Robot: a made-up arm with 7 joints.
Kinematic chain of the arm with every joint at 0, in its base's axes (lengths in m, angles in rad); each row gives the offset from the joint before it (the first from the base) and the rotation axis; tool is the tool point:
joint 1: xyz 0 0 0.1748 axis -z
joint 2: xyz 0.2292 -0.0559 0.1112 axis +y
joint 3: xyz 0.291 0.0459 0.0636 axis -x
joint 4: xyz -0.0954 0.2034 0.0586 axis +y
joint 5: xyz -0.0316 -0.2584 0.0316 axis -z
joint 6: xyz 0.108 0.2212 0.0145 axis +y
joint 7: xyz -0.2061 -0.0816 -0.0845 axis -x
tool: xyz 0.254 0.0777 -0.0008
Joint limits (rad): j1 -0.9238..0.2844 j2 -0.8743..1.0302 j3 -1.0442..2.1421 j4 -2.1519..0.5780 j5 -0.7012..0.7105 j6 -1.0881..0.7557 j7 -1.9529..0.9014
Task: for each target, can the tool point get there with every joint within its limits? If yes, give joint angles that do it. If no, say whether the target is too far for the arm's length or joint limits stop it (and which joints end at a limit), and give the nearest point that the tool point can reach.
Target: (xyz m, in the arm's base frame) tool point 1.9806 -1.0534 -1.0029
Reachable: no: too far | nearest point 0.6199 -0.2789 0.0206 | short by 1.870 m
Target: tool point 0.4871 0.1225 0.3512
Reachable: yes | joints 0.1089 -0.1006 0.8823 -0.0022 -0.3989 -0.6422 -1.5394
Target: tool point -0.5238 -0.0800 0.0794
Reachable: no: joint limits stop it (at a limit: joint 1, joint 2, joint 3, joint 6) | nearest point -0.0592 0.1968 0.1261 | short by 0.543 m
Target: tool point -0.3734 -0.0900 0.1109
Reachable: no: joint limits stop it (at a limit: joint 1, joint 2, joint 3, joint 6) | nearest point -0.0394 0.1666 0.1337 | short by 0.422 m
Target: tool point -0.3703 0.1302 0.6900
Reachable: no: joint limits stop it (at a limit: joint 1, joint 2, joint 5, joint 6, joint 7) | nearest point -0.1334 0.1778 0.6049 | short by 0.256 m
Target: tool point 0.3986 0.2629 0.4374
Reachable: yes | joints -0.1829 -0.2538 0.6934 -0.2357 -0.2833 -0.8395 -1.4234
